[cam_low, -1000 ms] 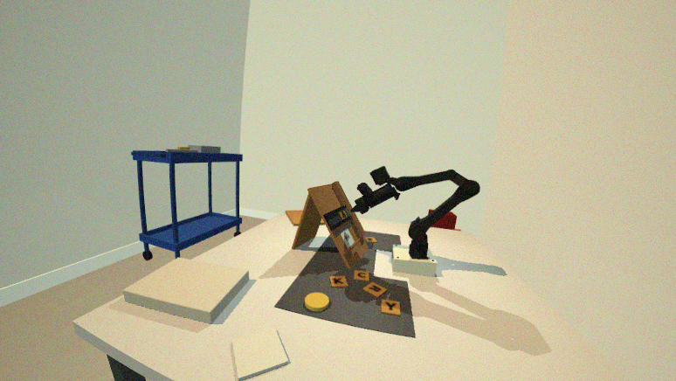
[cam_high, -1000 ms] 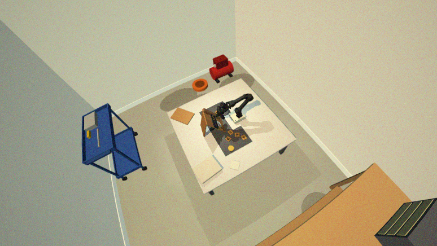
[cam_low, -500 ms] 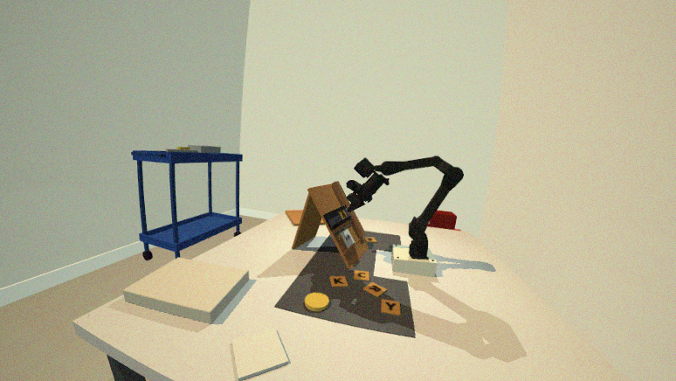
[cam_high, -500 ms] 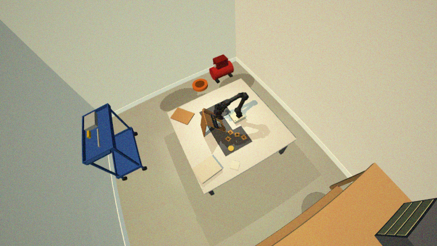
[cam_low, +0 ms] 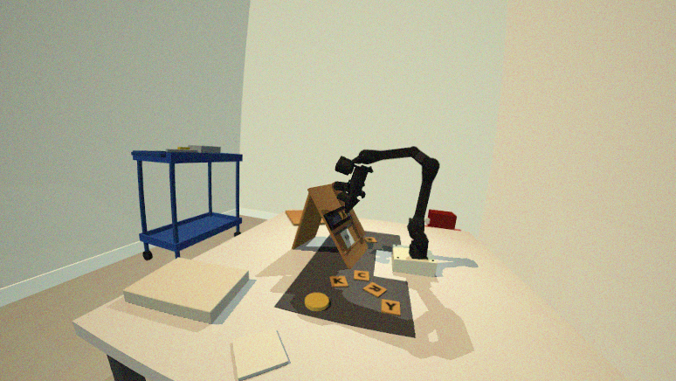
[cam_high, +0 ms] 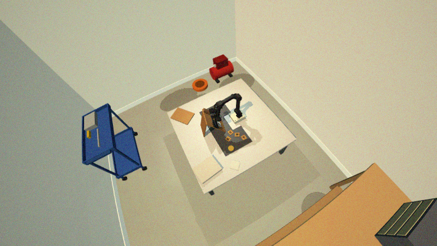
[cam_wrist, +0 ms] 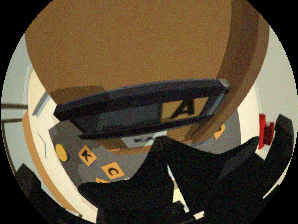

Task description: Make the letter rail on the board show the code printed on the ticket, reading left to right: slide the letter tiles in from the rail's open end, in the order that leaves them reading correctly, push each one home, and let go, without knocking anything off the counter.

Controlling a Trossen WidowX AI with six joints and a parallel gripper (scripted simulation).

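My gripper tip is now 10 cm above the white ticket, 2 cm to the right of it and 2 cm past it. The rest, counted from my gripper tip: yellow disc: 36 cm to the left, 18 cm below, 5 cm ahead; dark mat: 19 cm below, 11 cm behind, 4 cm to the left; orange sheet: 47 cm to the right, 29 cm ahead, 18 cm below.
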